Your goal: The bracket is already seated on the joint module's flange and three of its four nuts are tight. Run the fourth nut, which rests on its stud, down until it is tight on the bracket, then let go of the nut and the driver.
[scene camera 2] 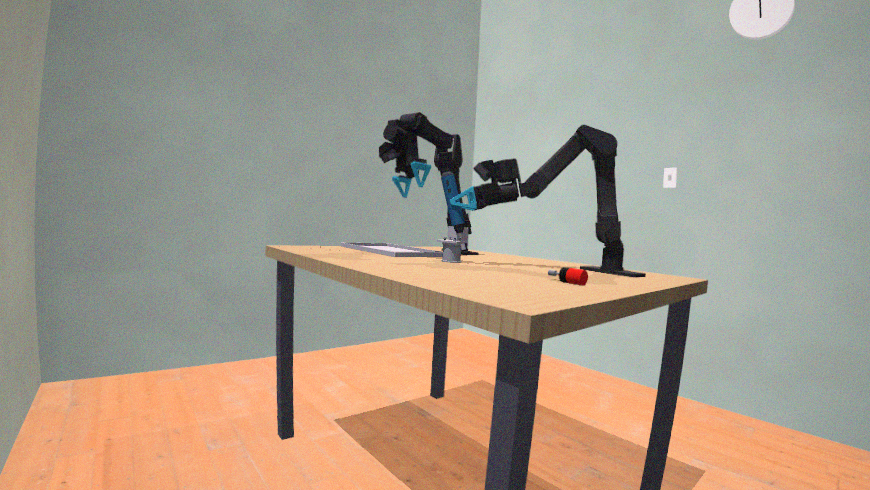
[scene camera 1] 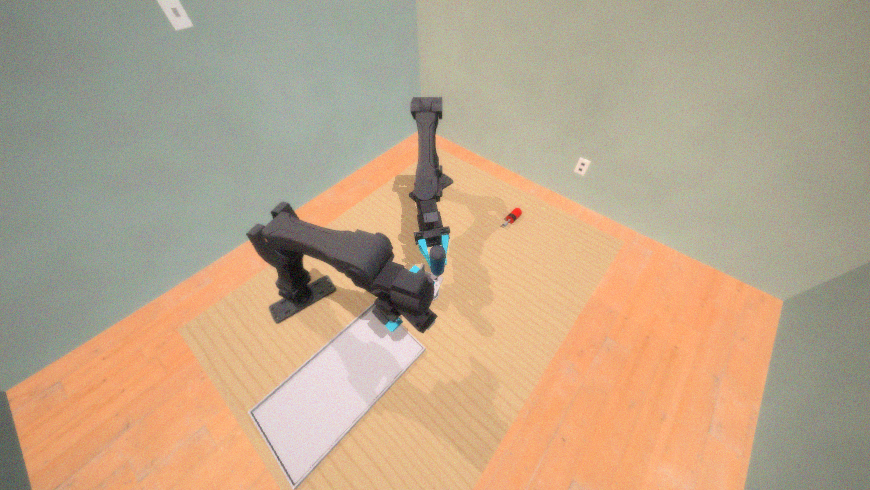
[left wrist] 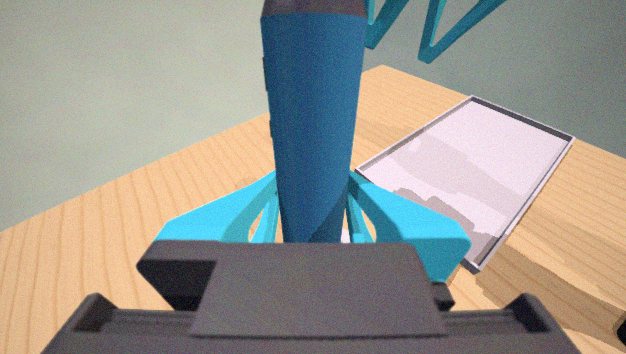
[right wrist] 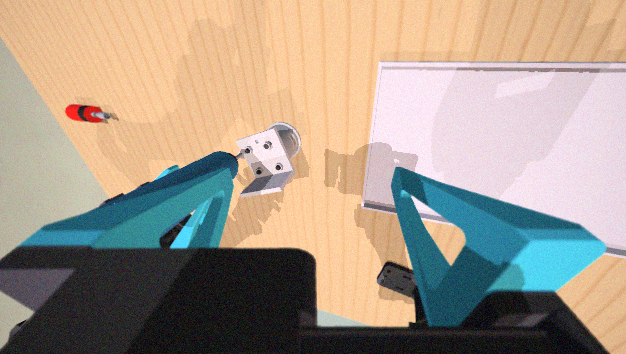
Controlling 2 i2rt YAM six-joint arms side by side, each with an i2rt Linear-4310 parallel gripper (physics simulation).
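Frame: origin at the left arm's base, x ahead, y right, z down, level; millimetres.
Seen in the pictures: left gripper, fingertip midpoint: (scene camera 2: 449, 202) (scene camera 1: 438, 265) (left wrist: 312, 177); right gripper, fingertip midpoint: (scene camera 2: 412, 192) (left wrist: 399, 55) (right wrist: 312, 176); left arm's base, link origin: (scene camera 2: 611, 272); right arm's base, link origin: (scene camera 1: 303, 298).
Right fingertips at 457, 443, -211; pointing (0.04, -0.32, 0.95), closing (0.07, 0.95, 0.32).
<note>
Pixels of each thing's top centre, then the offset from my right fingertips to it, as dx, dy, dz. "*": a spot on its surface instead.
- grey joint module, top centre: (right wrist: 261, 159) (scene camera 2: 452, 237) -88, -115, +137
- blue driver, top centre: (right wrist: 78, 268) (scene camera 1: 437, 239) (scene camera 2: 457, 172) -74, -140, -64
- upper-left nut, surface spot: (right wrist: 247, 150) * -78, -137, +138
- shallow white tray, top centre: (right wrist: 553, 169) (left wrist: 475, 151) (scene camera 1: 342, 377) (scene camera 2: 390, 247) -46, +232, +195
- red driver, top centre: (scene camera 2: 566, 267) (right wrist: 81, 116) (scene camera 1: 512, 215) -113, -550, +177
A pale angled bracket (right wrist: 265, 157) (scene camera 1: 435, 284) sits on the grey joint module (scene camera 2: 451, 250) (right wrist: 295, 142). Four dark-centred nuts show on it in the right wrist view; their tightness cannot be told. My left gripper (scene camera 1: 435, 260) (scene camera 2: 457, 202) (left wrist: 312, 177) is shut on the handle of the blue driver (scene camera 2: 455, 210) (left wrist: 315, 100) (right wrist: 205, 167), which stands slightly tilted, shaft down. In the right wrist view the driver's tip is close beside the upper-left nut (right wrist: 247, 150); contact cannot be told. My right gripper (right wrist: 312, 176) (scene camera 2: 412, 189) is open and empty, high above the table.
A shallow white tray (scene camera 1: 304, 401) (left wrist: 500, 135) (right wrist: 525, 125) lies beside the module. A red driver (scene camera 1: 514, 215) (scene camera 2: 573, 275) (right wrist: 84, 113) lies on the table away from the bracket. In the right wrist view, my open right finger overlaps the blue driver.
</note>
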